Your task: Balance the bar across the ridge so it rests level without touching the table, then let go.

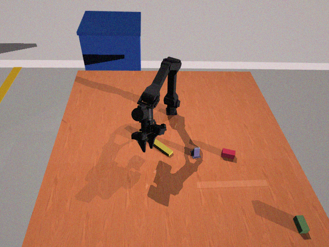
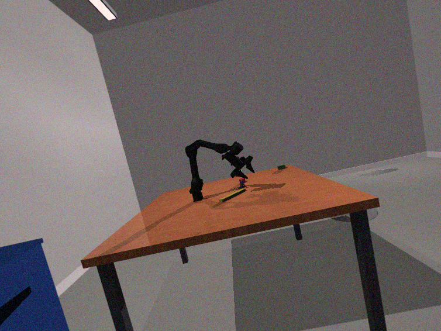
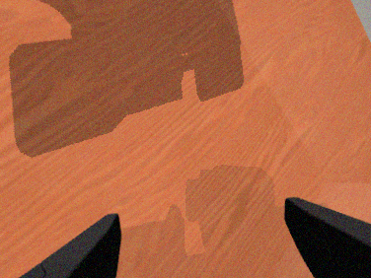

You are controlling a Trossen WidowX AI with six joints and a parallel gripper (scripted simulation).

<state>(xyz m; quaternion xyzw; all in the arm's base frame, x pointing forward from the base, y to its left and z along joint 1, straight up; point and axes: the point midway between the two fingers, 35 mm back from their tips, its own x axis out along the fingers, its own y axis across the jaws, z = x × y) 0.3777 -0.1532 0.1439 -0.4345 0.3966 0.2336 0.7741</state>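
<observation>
Right now my gripper tip is 14 cm past the yellow bar, 4 cm to the right of it and 11 cm above it. Round my gripper tip: red block: 5 cm behind, 43 cm to the left, 10 cm below; green block: 34 cm ahead, 65 cm to the left, 10 cm below.
</observation>
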